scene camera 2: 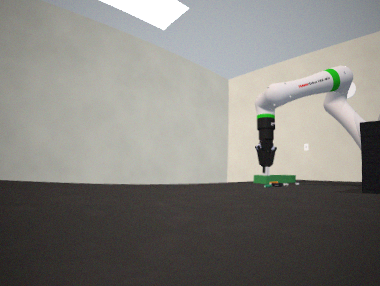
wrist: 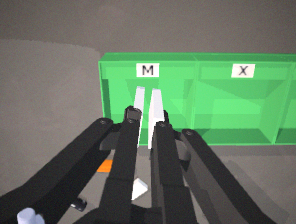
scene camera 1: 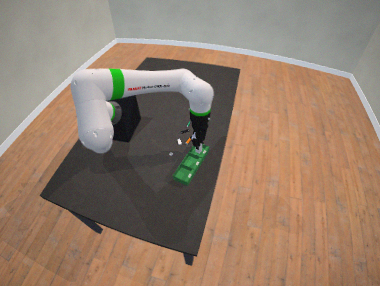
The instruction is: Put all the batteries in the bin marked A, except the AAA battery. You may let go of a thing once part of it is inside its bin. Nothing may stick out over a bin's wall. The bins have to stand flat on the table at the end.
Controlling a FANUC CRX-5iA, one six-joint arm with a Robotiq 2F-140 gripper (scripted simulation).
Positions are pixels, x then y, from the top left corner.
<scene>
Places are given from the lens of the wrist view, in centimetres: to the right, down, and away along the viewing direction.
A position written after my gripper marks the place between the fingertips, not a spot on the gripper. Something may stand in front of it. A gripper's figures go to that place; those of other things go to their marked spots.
my gripper (wrist: 146, 100): 0, -1, 23
green bin (wrist: 230, 110): 9, 0, 24
</scene>
